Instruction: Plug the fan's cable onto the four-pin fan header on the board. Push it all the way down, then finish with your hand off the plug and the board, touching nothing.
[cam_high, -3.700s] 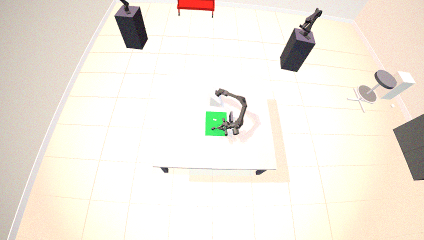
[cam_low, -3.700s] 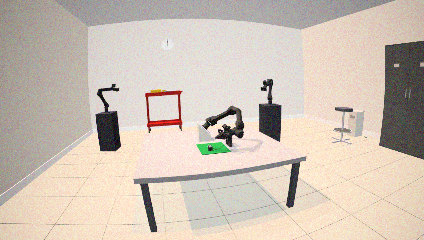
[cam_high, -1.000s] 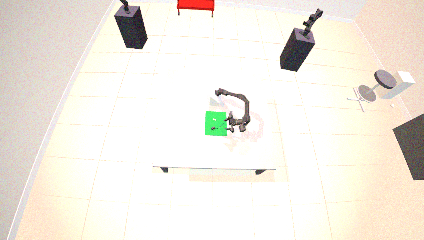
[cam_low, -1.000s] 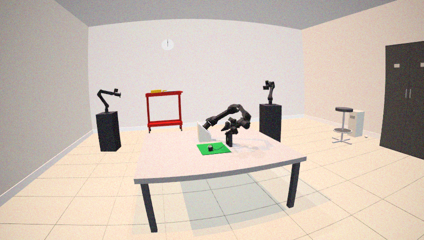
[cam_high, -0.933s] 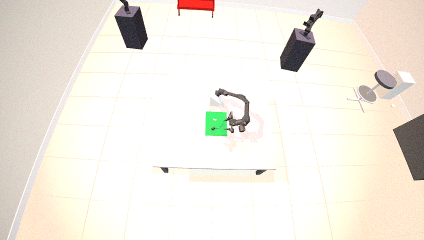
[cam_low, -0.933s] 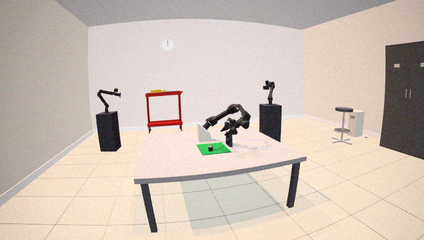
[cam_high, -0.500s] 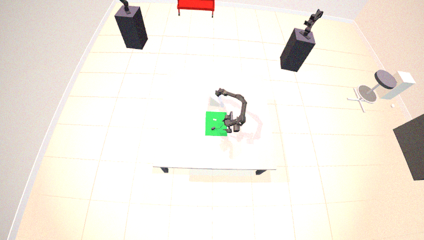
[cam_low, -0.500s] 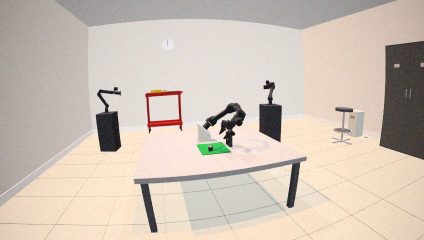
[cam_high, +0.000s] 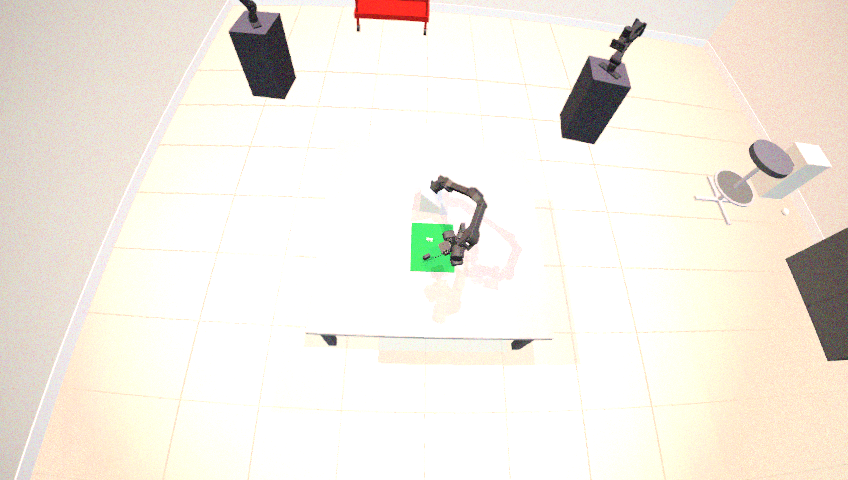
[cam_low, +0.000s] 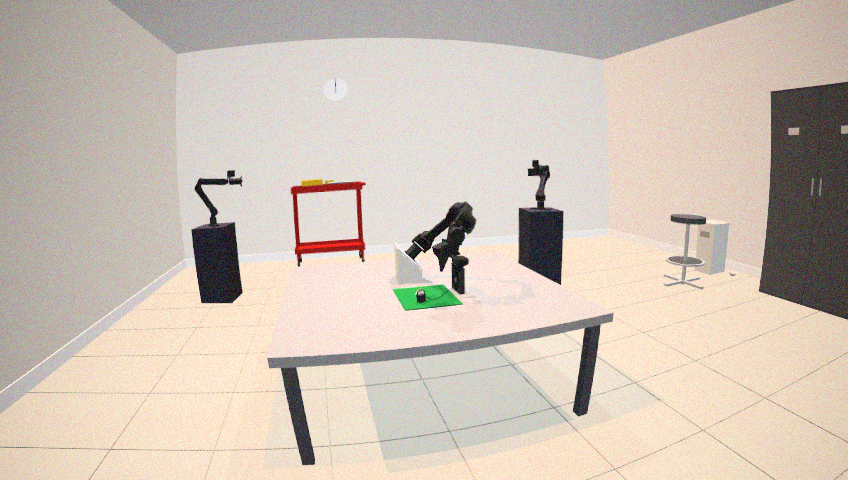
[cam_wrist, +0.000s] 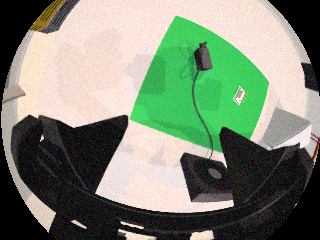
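My gripper tip is 110 mm to the left of the dark fan plug, 100 mm above it and 10 mm past it. Round my gripper tip: green board (130 mm below, 80 mm to the right, 80 mm behind); white four-pin header (130 mm behind, 120 mm below, 110 mm to the right); black fan (150 mm behind, 60 mm to the left, 60 mm below).
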